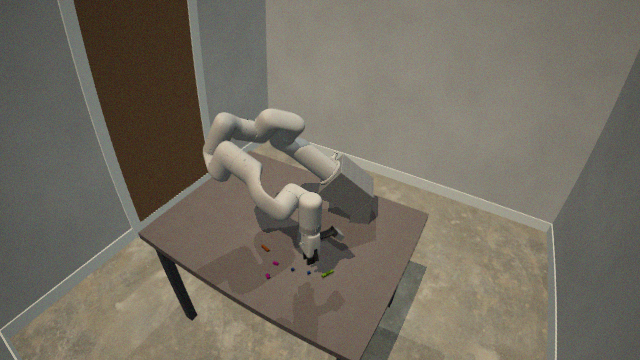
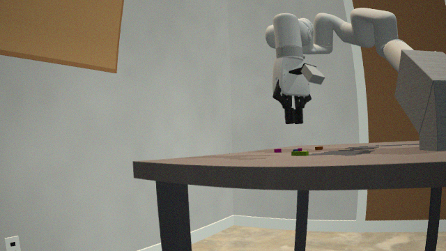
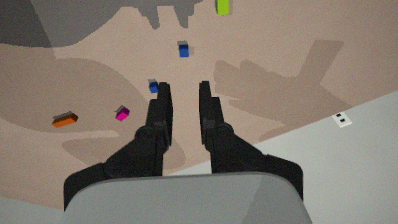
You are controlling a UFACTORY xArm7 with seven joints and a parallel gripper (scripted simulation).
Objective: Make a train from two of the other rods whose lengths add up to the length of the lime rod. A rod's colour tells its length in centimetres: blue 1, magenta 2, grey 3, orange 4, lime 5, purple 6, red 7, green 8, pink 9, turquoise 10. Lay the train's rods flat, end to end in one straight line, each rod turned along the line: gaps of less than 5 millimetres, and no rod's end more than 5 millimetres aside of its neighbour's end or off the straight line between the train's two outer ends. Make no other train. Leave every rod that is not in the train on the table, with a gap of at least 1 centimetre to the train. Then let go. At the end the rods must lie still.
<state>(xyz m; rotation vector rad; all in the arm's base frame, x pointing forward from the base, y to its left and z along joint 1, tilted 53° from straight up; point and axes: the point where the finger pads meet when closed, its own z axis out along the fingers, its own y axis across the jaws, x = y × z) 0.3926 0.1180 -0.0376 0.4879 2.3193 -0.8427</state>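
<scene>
The orange rod lies 22 cm to the right of my hand, 9 cm below it and 2 cm behind it. The rest, counted from my hand: lime rod 9 cm below, 6 cm to the left, 3 cm behind.
</scene>
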